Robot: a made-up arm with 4 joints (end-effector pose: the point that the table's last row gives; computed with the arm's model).
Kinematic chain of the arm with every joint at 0, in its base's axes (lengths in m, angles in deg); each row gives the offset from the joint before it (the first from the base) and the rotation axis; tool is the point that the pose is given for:
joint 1: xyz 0 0 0.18 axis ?
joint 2: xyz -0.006 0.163 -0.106 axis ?
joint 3: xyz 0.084 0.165 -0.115 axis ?
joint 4: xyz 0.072 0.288 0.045 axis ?
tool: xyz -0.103 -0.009 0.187
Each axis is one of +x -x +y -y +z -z.
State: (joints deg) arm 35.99 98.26 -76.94 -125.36
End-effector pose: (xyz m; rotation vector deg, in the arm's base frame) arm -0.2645 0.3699 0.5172 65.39 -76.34 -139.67
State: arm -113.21 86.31 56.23 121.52
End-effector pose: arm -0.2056 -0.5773 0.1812 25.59 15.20 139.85
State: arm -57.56 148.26 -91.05 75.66
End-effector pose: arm -0.0515 0.0454 0.2169 27.52 70.81 19.50
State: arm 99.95 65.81 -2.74 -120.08
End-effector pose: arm -0.2576 0.0471 0.8797 2.14 33.11 98.67
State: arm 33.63 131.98 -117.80 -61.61
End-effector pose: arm -0.0659 0.4387 0.3770 1.34 -91.13 -123.79
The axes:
joint 1: +x
joint 2: +z
joint 3: -x
joint 4: -y

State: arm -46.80 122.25 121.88 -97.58
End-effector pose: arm -0.2983 -0.1083 -0.4681 -119.78 -45.07 13.70
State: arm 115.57 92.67 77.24 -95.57
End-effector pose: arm -0.3748 0.2040 0.8300 24.54 0.00 13.15
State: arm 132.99 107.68 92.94 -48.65
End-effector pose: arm -0.4529 0.1973 0.7196 38.41 -54.96 -24.95
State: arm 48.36 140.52 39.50 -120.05
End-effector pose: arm -0.5493 0.3306 -0.0009 -72.33 -4.35 45.51
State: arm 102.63 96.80 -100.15 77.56
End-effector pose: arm -0.1302 -0.0766 0.2643 -164.07 -11.69 -29.46
